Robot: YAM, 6 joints.
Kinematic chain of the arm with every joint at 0, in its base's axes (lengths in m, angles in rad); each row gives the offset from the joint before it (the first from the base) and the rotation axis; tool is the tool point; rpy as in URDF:
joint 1: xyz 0 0 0.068 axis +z
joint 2: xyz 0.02 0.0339 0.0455 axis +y
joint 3: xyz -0.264 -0.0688 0 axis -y
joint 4: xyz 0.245 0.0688 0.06 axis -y
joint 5: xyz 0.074 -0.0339 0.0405 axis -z
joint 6: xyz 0.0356 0 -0.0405 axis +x
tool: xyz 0 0 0 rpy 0 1.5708 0
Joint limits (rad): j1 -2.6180..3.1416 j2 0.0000..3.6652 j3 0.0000..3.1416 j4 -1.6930..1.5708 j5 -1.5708..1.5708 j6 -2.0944..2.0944
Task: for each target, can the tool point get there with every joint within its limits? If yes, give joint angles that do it. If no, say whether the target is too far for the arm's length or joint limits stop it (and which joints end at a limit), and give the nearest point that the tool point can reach.
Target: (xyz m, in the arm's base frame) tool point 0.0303 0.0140 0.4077
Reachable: yes | joints 0.0009 0.3530 0.5182 1.1570 -0.4039 1.2443
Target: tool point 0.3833 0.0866 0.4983
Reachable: yes | joints 0.3101 2.0582 2.6391 -0.9910 1.3199 1.6341
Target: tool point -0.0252 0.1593 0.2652
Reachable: yes | joints 1.7785 0.8109 0.7298 -0.7419 0.2332 1.5362
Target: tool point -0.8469 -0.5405 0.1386
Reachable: no: too far | nearest point -0.5442 -0.3473 0.1294 | short by 0.359 m
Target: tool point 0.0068 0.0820 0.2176
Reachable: yes | joints 1.2164 0.3819 0.4781 -0.9602 -0.6689 -0.4651
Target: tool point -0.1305 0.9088 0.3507
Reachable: no: too far | nearest point -0.0888 0.6187 0.2733 | short by 0.303 m
